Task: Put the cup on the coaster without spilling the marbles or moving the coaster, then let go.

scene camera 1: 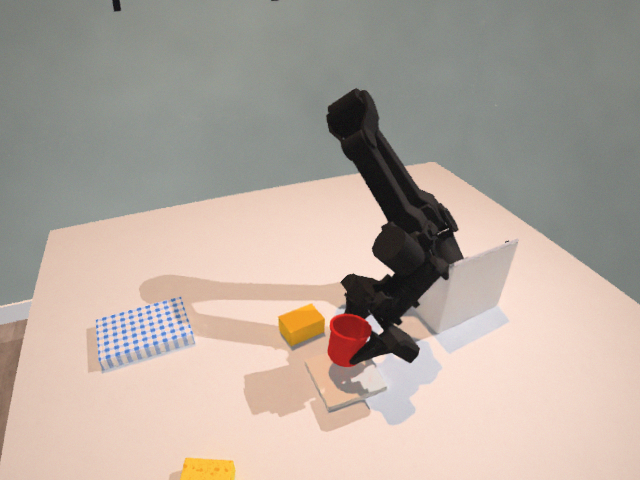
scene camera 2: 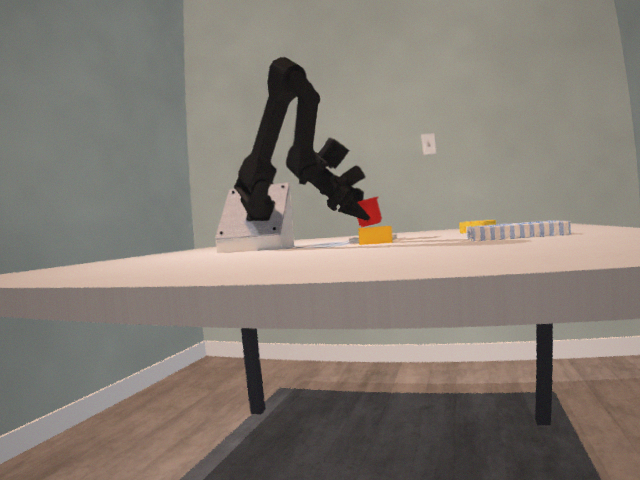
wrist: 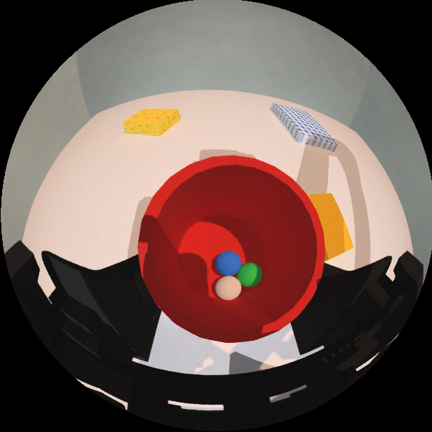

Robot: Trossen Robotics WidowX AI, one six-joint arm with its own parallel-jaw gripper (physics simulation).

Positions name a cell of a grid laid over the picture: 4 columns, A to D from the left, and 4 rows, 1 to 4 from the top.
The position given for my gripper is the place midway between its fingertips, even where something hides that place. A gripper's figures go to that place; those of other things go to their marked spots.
Labels:
My gripper (scene camera 1: C3): 0.72 m from the lens. A red cup (scene camera 1: C3) is 0.74 m from the lens. A blue-checked slab (scene camera 1: A3): 0.85 m from the lens. An orange block (scene camera 1: B3) is 0.79 m from the lens. The marked spots on the red cup and the blue-checked slab are 0.38 m apart.

